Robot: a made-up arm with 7 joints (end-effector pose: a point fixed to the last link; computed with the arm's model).
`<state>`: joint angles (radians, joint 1 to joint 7).
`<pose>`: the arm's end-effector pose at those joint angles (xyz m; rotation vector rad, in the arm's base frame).
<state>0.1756 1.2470 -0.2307 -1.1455 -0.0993 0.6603 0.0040</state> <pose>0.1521 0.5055 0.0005 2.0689 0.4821 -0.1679</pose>
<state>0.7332 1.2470 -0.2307 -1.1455 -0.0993 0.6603 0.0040</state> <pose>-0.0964 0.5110 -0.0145 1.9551 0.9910 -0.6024</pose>
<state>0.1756 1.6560 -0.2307 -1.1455 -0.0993 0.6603 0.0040</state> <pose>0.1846 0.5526 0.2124 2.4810 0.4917 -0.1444</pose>
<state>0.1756 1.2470 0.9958 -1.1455 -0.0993 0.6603 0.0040</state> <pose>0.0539 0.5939 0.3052 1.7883 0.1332 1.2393</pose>
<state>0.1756 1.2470 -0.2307 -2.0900 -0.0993 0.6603 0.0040</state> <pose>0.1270 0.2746 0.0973 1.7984 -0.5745 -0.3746</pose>
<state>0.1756 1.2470 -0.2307 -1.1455 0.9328 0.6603 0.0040</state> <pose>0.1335 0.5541 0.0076 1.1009 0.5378 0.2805</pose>
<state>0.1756 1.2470 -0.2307 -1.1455 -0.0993 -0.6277 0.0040</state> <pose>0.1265 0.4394 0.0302 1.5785 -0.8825 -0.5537</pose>
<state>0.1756 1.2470 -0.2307 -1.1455 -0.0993 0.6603 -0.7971</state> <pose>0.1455 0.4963 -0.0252 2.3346 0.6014 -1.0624</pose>
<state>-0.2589 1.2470 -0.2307 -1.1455 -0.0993 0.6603 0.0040</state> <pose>0.3174 0.4701 0.0979 2.0684 0.0787 0.1664</pose>
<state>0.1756 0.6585 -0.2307 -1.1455 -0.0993 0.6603 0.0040</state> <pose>0.1253 0.3004 -0.2348 1.4776 0.4474 -0.1879</pose>
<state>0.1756 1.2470 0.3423 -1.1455 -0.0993 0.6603 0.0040</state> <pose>0.1561 0.5566 0.1553 2.0120 0.3318 0.5062</pose>
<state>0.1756 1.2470 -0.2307 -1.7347 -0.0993 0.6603 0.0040</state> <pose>0.1627 0.3541 0.0529 1.9372 -0.1878 -0.3043</pose>
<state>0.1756 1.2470 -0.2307 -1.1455 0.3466 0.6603 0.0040</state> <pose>0.1474 0.5267 0.0095 1.6569 0.5202 0.0419</pose>
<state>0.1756 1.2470 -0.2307 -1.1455 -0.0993 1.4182 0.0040</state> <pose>0.1259 0.5449 0.0018 2.0709 1.3475 0.1263</pose>
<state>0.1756 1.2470 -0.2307 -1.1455 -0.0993 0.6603 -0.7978</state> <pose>0.1455 0.4963 -0.0253 2.3348 0.6015 -1.0632</pose>
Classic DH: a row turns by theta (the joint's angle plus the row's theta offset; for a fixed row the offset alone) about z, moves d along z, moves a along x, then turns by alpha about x. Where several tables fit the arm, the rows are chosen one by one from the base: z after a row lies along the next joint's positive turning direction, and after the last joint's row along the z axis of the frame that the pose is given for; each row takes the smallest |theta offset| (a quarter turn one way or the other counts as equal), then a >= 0, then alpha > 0; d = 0 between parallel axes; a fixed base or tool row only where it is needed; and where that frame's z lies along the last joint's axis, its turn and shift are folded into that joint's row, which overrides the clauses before.
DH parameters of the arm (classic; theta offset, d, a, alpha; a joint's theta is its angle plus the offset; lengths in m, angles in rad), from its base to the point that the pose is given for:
base (fixed): 0 0.27 0 -1.2217
joint 1: 1.5708 -0.0068 0.0188 1.5708
joint 2: 1.2217 -0.06 0 -1.5708
joint 3: -1.5708 -0.47 0.02 -1.5708
joint 4: 0 -0.02 0.01 1.5708
joint 5: 0 -0.21 0.02 -1.5708
joint 6: 0 0.02 0.02 1.5708
joint 7: 0.7545 -0.0433 0.0356 1.0631
tool (fixed): -0.8874 0.0068 0 0

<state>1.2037 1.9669 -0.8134 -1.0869 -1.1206 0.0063 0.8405</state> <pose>-0.1690 0.5486 0.2807 1.3448 0.9272 -2.2030</pose>
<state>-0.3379 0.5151 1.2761 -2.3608 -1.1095 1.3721 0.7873</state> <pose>0.0527 0.2589 0.1032 0.6252 -0.3650 2.8478</pose>
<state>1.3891 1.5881 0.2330 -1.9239 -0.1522 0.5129 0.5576</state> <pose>-0.0152 0.3783 0.2144 1.7040 0.3115 -0.5221</pose>
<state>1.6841 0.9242 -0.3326 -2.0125 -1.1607 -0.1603 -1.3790</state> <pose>-0.3976 0.0696 0.2108 1.2989 -1.4007 -2.4068</pose>
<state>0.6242 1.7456 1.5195 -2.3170 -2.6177 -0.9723 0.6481</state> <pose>0.1009 0.3277 0.4439 -1.8676 -0.3151 0.5767</pose>
